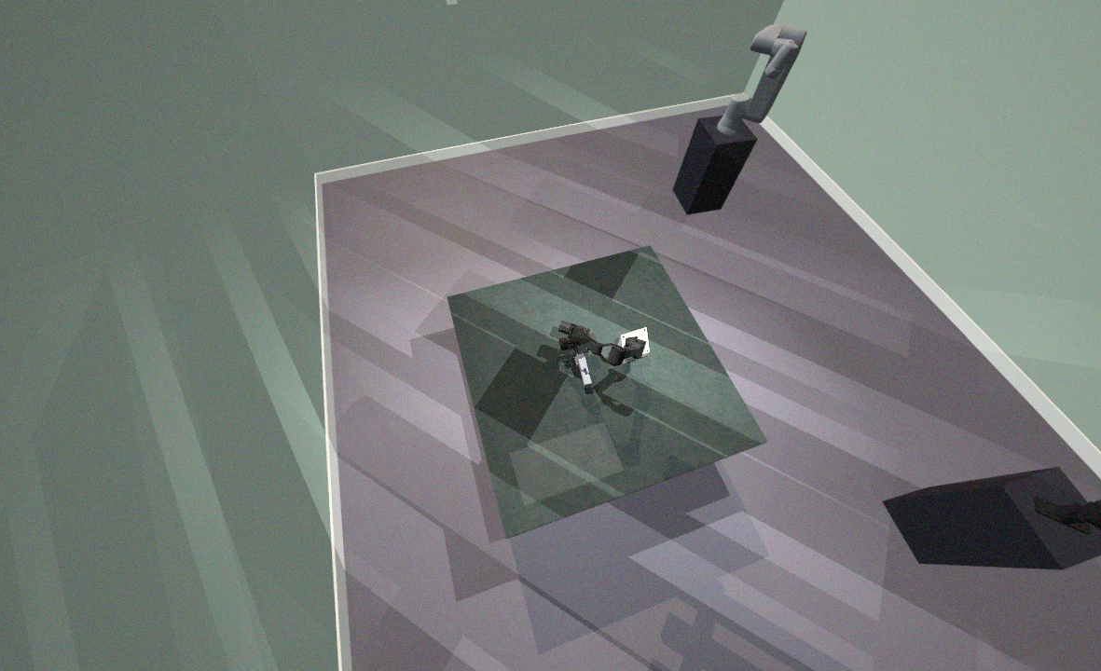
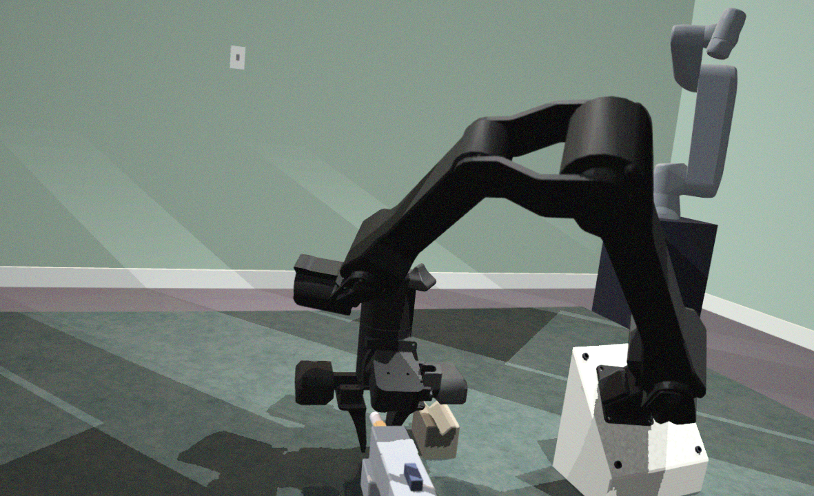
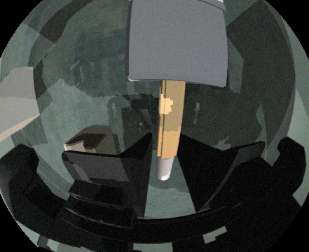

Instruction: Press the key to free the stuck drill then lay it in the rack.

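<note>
Right now the drill is 4 cm to the left of my gripper tip and 4 cm above it. Also, from my gripper tip: grey housing (14 cm to the left, 4 cm above, 1 cm ahead); then blue key (17 cm to the left, 5 cm above, 1 cm ahead).
</note>
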